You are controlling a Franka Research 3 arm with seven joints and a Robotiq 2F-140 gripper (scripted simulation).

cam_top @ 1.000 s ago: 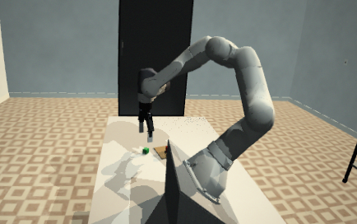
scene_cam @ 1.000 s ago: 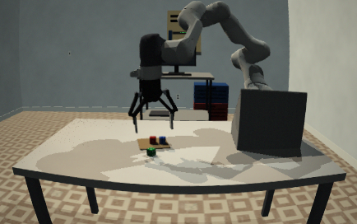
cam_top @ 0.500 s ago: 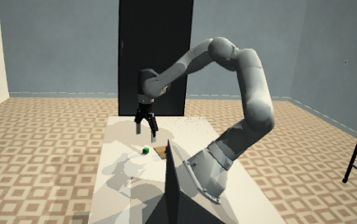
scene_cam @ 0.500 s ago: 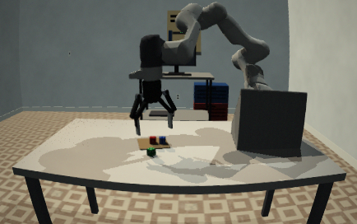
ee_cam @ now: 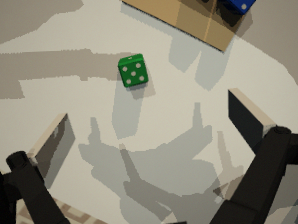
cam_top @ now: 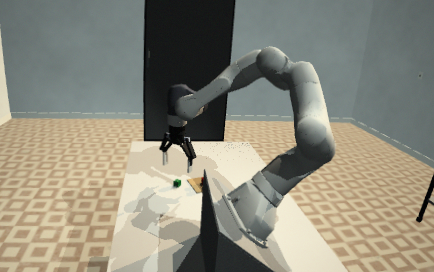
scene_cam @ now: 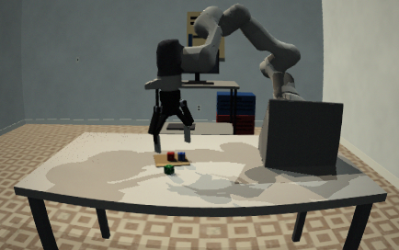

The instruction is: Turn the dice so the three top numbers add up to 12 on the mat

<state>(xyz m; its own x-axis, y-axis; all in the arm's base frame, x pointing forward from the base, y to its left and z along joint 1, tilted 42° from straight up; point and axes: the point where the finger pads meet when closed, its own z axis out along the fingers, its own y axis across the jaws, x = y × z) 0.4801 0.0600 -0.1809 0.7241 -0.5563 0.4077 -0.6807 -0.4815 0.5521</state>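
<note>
Now: hand 100 mm above the green die and 20 mm short of it. Also, from my hand: blue die: 140 mm to the right, 100 mm below, 20 mm behind; then red die: 140 mm to the right, 100 mm below, 20 mm ahead; then tan mat: 140 mm to the right, 110 mm below, 20 mm ahead.
</note>
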